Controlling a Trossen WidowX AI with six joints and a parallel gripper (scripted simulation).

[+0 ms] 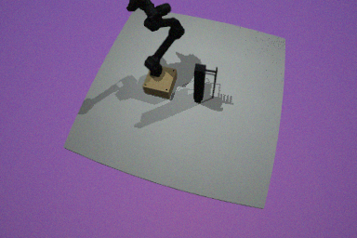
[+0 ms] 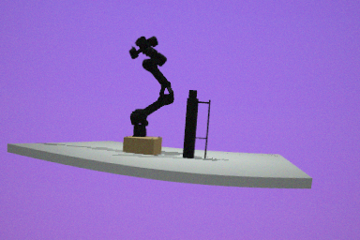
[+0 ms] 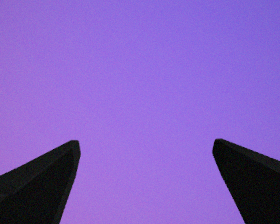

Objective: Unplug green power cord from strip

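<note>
The green plug lies 490 mm below my gripper tip, 400 mm ahead of it and 130 mm to the right of it. Also, from my gripper tip: dark grey block 650 mm below, 390 mm ahead, 50 mm to the right; then tall black column 470 mm below, 410 mm ahead, 230 mm to the right.
</note>
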